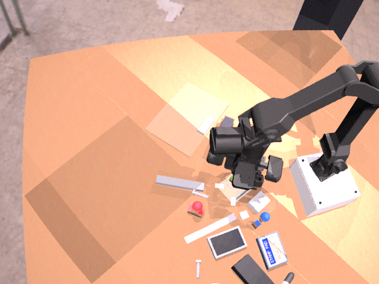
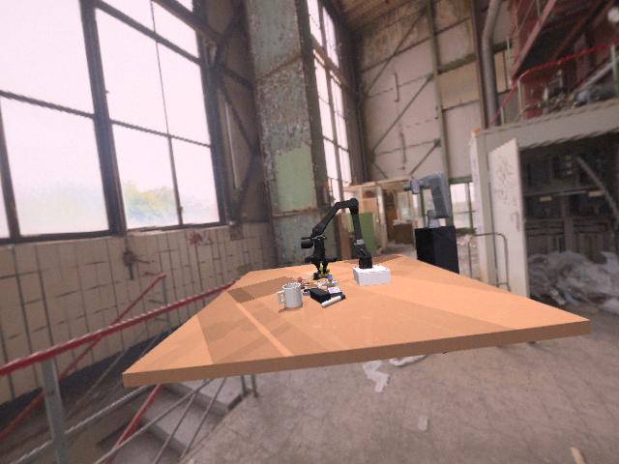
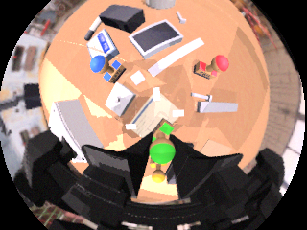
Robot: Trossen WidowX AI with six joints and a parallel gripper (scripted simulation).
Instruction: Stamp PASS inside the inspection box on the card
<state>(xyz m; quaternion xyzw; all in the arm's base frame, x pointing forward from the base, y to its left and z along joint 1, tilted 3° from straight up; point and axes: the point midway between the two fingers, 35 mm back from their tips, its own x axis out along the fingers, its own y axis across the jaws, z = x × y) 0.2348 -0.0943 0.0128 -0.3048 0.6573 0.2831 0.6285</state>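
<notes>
Right now my gripper tip is 1 cm past the white card, 1 cm to the right of it and 5 cm above it. Also, from my gripper tip: white box: 3 cm behind, 9 cm to the left, 3 cm below; then yellow stamp: 6 cm behind, 8 cm to the right, 3 cm below; then green-knobbed stamp: right at my gripper tip.
</notes>
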